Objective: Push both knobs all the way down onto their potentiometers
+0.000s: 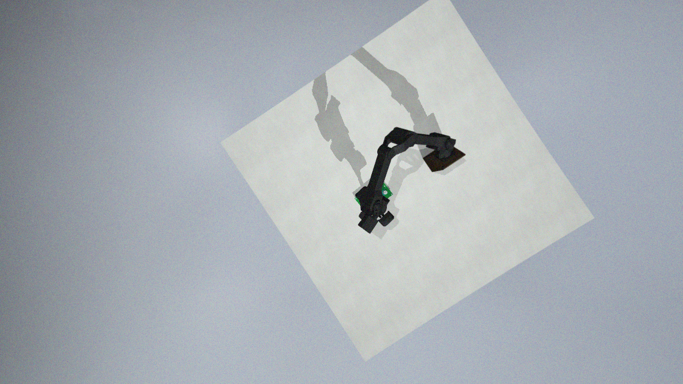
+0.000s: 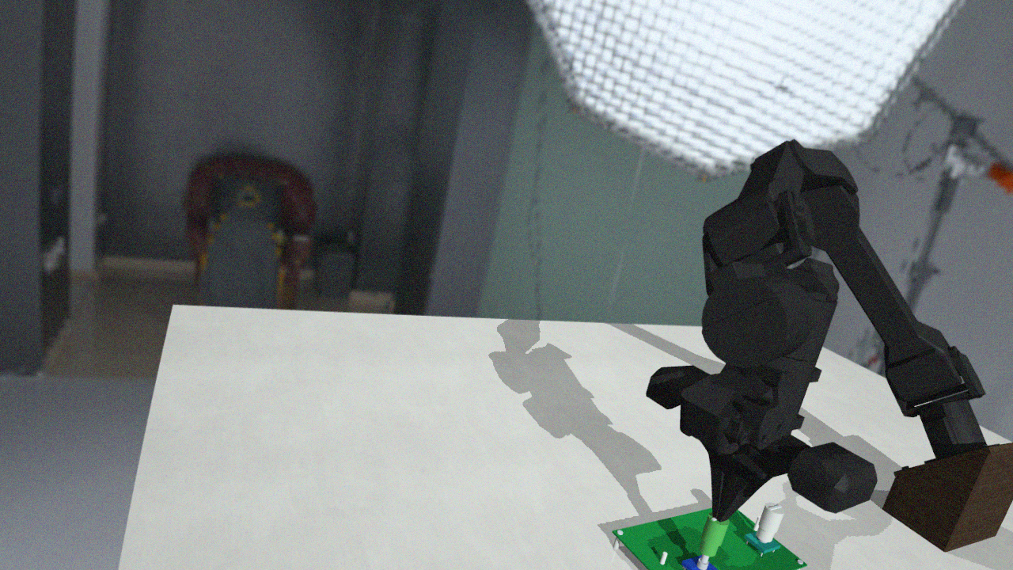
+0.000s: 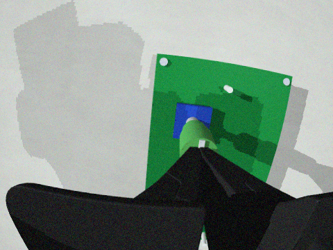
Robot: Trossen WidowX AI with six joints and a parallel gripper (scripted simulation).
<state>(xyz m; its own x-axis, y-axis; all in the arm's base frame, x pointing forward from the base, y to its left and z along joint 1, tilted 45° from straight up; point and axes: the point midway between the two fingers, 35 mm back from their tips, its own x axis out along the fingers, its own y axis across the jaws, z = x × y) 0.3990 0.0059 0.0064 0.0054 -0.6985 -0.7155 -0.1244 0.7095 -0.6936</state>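
Right now my gripper tip is 9 cm past the white knob, 1 cm to the left of it and 2 cm above it. Round my gripper tip: green knob 1 cm below.
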